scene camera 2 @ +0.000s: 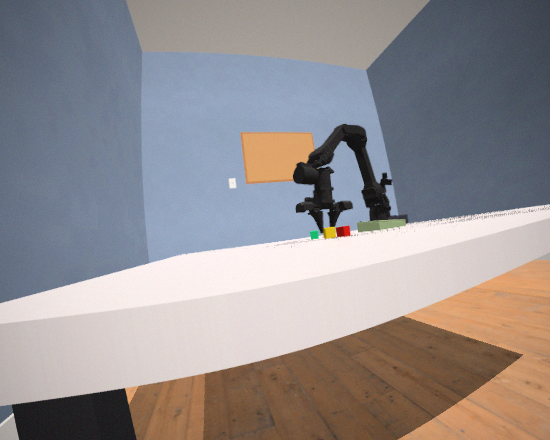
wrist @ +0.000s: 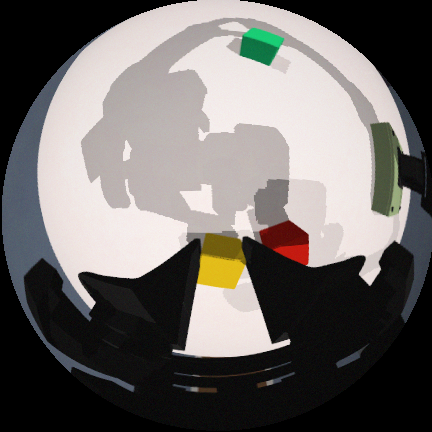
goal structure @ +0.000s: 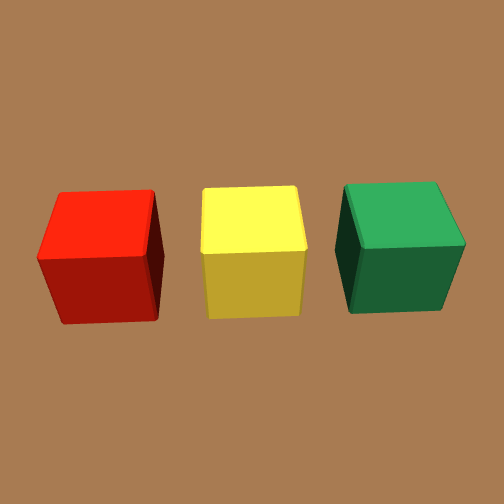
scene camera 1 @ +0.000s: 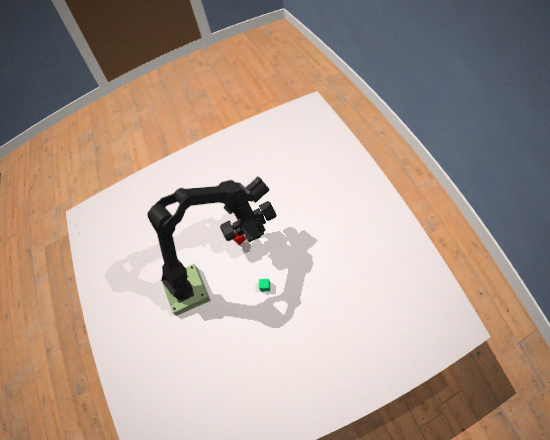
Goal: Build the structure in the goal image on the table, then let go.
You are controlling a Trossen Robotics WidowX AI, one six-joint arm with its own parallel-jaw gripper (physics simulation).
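Frame: origin at the arm's base, x left, y down, z back, level; centimetres.
Where they show: gripper, fingertip midpoint: (scene camera 2: 326, 232) (wrist: 220, 242); arm's base, link origin: (scene camera 2: 378, 221) (scene camera 1: 183, 291).
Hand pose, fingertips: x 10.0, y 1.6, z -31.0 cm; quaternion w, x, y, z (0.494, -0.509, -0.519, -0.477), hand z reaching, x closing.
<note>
Each offset is from my fingertips to the top centre of the thing. Level surfaces: height alone.
My gripper (scene camera 2: 326, 229) (wrist: 220, 242) is shut on a yellow cube {dy -1.7, dx +1.8, dz -0.2 cm} (scene camera 2: 329, 233) (wrist: 220, 270), which is at or very near table height. In scene camera 1 the arm hides the yellow cube. A red cube {dy -1.3, dx +1.0, dz +5.6 cm} (scene camera 1: 239, 240) (scene camera 2: 343, 231) (wrist: 291, 241) is on the table {dy +1.9 cm} (scene camera 1: 360, 210) (scene camera 2: 200, 285) close beside the yellow one, towards the arm's base. In the wrist view the right finger stands between them and partly covers the red cube, so any gap is hard to judge. A green cube {dy -1.3, dx -19.5, dz +4.8 cm} (scene camera 1: 264, 285) (scene camera 2: 314, 235) (wrist: 260, 47) lies apart from both on the table.
The arm's pale green base plate (scene camera 1: 199, 286) (scene camera 2: 372, 226) (wrist: 382, 170) is fixed on the table, to the left of the cubes in scene camera 1 and at the right edge of the wrist view. The arm arches over the table from it.
</note>
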